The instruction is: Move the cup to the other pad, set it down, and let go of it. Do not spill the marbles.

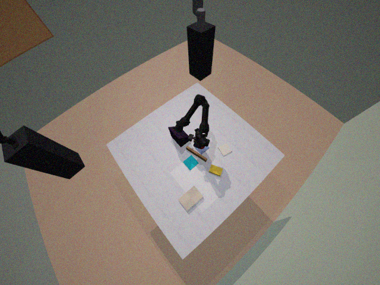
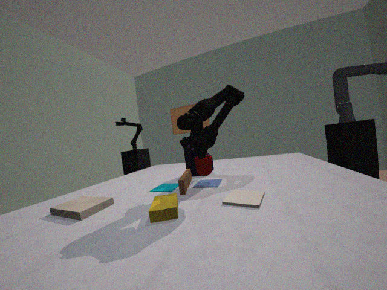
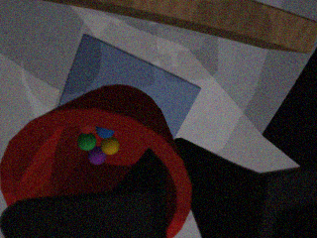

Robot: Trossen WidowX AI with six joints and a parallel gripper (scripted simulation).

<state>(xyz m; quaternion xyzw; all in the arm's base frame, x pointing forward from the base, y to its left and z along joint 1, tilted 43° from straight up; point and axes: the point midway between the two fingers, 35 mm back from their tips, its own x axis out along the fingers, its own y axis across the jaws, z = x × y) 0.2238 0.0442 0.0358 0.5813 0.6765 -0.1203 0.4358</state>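
Right now my gripper tip is 60 mm short of the teal pad, 160 mm to the left of it and 90 mm above it. Also, from my gripper tip: brown block 40 mm ahead, 70 mm to the right, 60 mm below; then red cup 30 mm ahead, 10 mm to the left; then blue pad 20 mm ahead, 20 mm to the left, 90 mm below.
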